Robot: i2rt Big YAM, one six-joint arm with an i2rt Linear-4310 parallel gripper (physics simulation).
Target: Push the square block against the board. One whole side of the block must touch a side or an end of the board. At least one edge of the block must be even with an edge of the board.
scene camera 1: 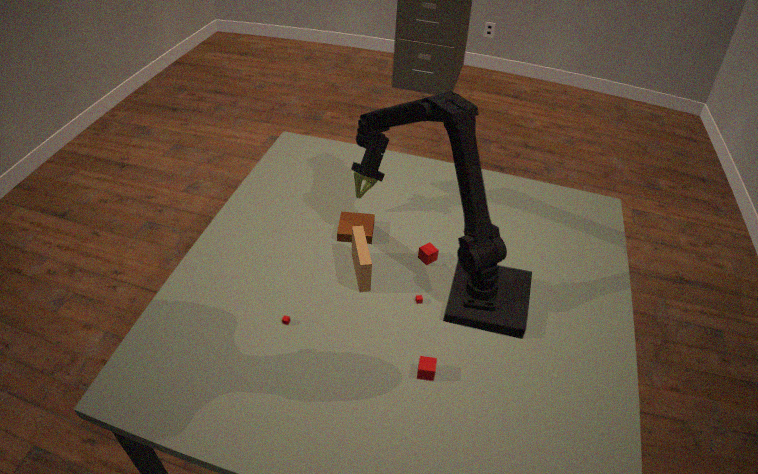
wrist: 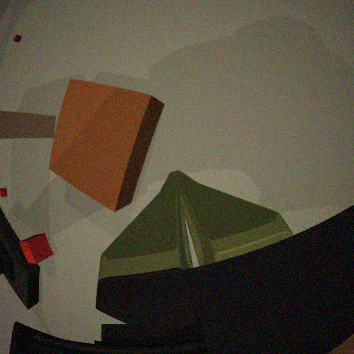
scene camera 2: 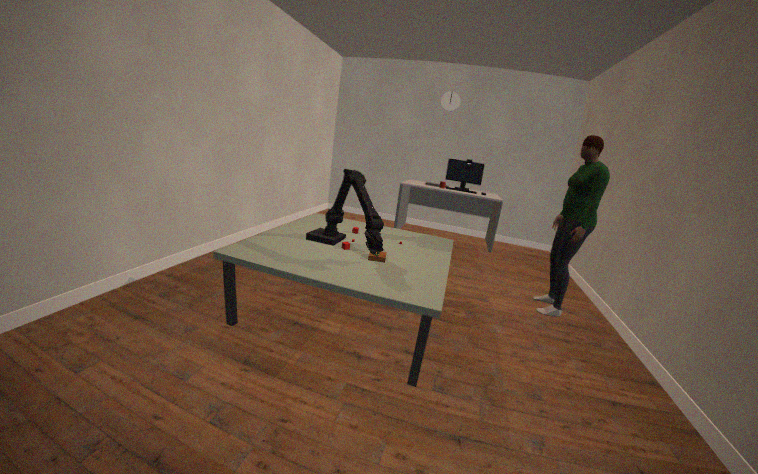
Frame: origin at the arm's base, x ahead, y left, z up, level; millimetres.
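Seen in the pictures: gripper, fingertip midpoint: (scene camera 1: pixel 358 197) (wrist: pixel 176 179) (scene camera 2: pixel 377 255); arm's base at its link origin: (scene camera 1: pixel 480 292) (wrist: pixel 3 253) (scene camera 2: pixel 330 234).
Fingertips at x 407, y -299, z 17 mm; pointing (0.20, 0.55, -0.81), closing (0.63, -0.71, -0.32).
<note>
Pixels of each thing's top centre, then the offset from my fingertips to it. Level surfaces: height alone.
- square block at its top centre: (wrist: pixel 85 137) (scene camera 1: pixel 356 223) (scene camera 2: pixel 377 253) 17 mm back, 98 mm left, 22 mm down
- board at its top centre: (scene camera 1: pixel 361 244) 69 mm back, 264 mm left, 51 mm up
- larger red cube at its top centre: (wrist: pixel 26 252) (scene camera 1: pixel 428 248) (scene camera 2: pixel 346 242) 246 mm back, 165 mm left, 13 mm down
- small cube at its top centre: (scene camera 1: pixel 285 318) (wrist: pixel 14 37) 77 mm ahead, 491 mm left, 37 mm down
- green table at its surface level: 53 mm down
The square block (scene camera 1: pixel 356 224) (scene camera 2: pixel 380 258) (wrist: pixel 102 142), orange-brown, lies flat on the table. The board (scene camera 1: pixel 363 262) (wrist: pixel 27 125), light wood, stands on its long narrow edge, one end facing the block's near side in scene camera 1. That end is around the middle of the block's side, with no edges even. In the wrist view a narrow gap shows between them; contact low down cannot be told. In scene camera 2 the board is hidden. My gripper (scene camera 1: pixel 359 196) (scene camera 2: pixel 376 253) (wrist: pixel 176 179) is shut and empty, above the table beyond the block's far side.
A larger red cube (scene camera 1: pixel 428 253) (scene camera 2: pixel 346 245) (wrist: pixel 36 249) and a small one (scene camera 1: pixel 419 299) (wrist: pixel 3 192) lie between board and arm base (scene camera 1: pixel 511 290). Another small cube (scene camera 1: pixel 285 320) (wrist: pixel 17 38) lies front left, another larger one (scene camera 1: pixel 427 368) in front. All stand on the green table (scene camera 1: pixel 223 257).
</note>
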